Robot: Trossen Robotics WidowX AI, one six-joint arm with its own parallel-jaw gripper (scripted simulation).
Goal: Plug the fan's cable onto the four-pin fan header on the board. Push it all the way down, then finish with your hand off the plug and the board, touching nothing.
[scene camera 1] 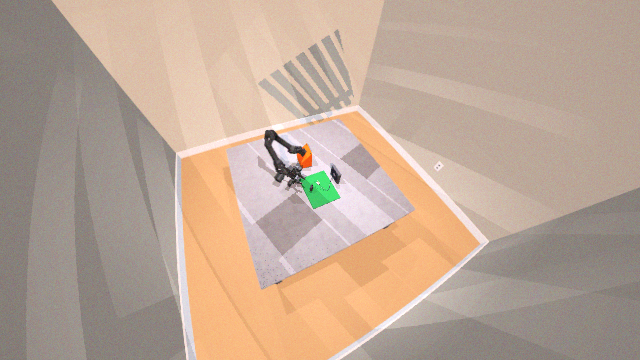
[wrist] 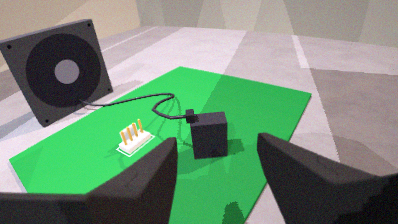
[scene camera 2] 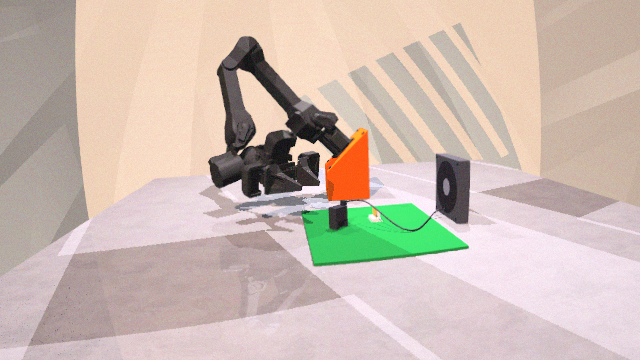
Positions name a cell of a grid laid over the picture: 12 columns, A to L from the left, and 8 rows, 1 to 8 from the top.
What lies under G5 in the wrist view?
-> A dark fan plug.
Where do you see a green board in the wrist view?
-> C6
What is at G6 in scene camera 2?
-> A green board.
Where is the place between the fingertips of my gripper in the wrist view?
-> G6
